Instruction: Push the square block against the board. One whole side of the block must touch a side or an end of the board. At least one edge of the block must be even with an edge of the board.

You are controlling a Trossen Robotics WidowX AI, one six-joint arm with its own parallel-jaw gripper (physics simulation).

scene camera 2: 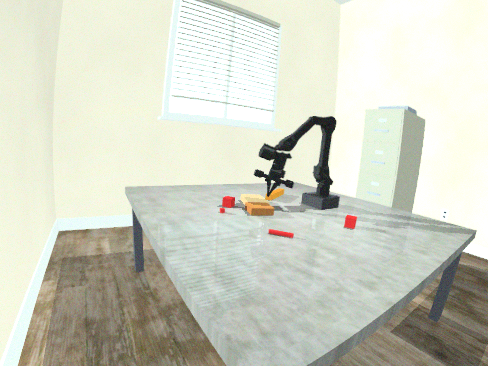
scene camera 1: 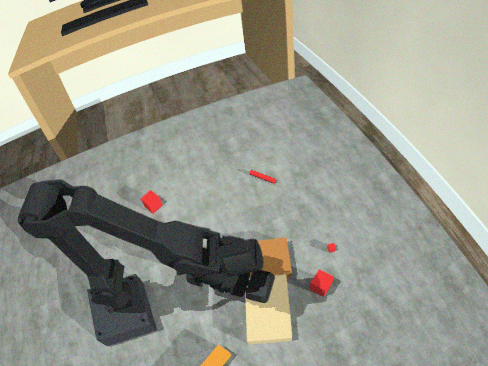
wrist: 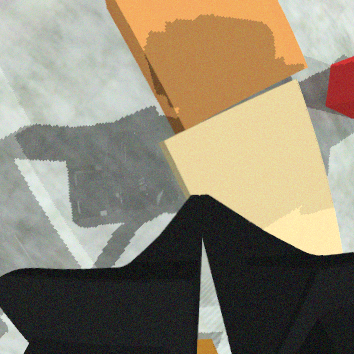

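Seen in the pictures: gripper, fingertip midpoint: (scene camera 2: 267, 196) (scene camera 1: 243, 287) (wrist: 198, 202); arm's base, origin of the base link: (scene camera 2: 322, 195) (scene camera 1: 118, 298).
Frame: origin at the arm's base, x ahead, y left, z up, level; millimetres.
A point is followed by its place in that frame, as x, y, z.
The orange square block (scene camera 1: 281, 250) @[411, 0, -27] (scene camera 2: 259, 210) @[403, 39, -36] (wrist: 220, 65) @[358, -26, -27] lies flat at the far end of the pale yellow board (scene camera 1: 269, 322) @[318, -162, -27] (scene camera 2: 251, 198) @[347, -120, -27] (wrist: 250, 160) @[335, -80, -27]. In the wrist view one side of the block runs along the board's end, with a thin dark strip between them toward the right. The right-hand corners lie close together; at the left the block's corner looks set in from the board's corner. Whether they touch, I cannot tell. My gripper (scene camera 2: 268, 197) @[294, -67, -8] (wrist: 198, 202) @[294, -67, -8] is shut and empty, its tips near the board's left long edge. In scene camera 1 the arm hides the tips.
A red cube (scene camera 1: 322, 283) @[462, -124, -16] (scene camera 2: 228, 202) @[477, -96, -33] (wrist: 342, 89) @[447, -105, -40] and a small red cube (scene camera 1: 332, 247) @[533, -37, -40] (scene camera 2: 222, 210) @[537, -26, -46] lie right of the block. Another red cube (scene camera 1: 151, 201) @[135, 270, -16] (scene camera 2: 350, 222) @[149, 298, -34], a red rod (scene camera 1: 263, 177) @[458, 249, -45] (scene camera 2: 281, 233) @[461, 262, -47] and an orange bar (scene camera 1: 216, 356) @[184, -198, -26] (scene camera 2: 275, 194) @[141, -210, -35] (wrist: 206, 346) @[209, -192, -48] lie farther off.
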